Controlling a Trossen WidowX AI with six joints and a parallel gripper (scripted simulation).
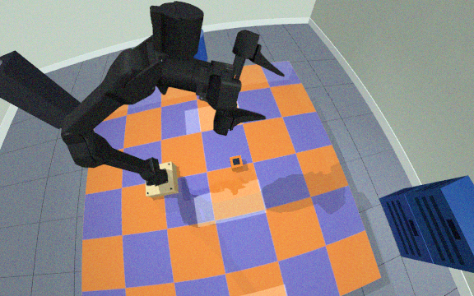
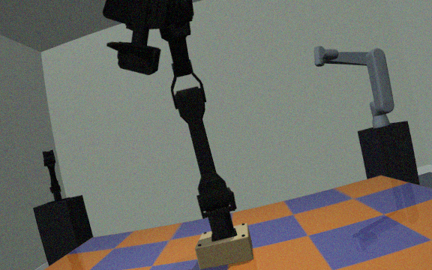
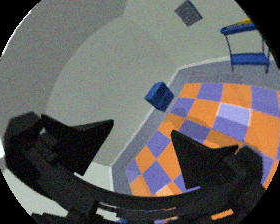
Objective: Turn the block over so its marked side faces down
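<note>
Now: gripper tip 44 cm above the orange-brown block, 7 cm past it and 3 cm to the right of it.
</note>
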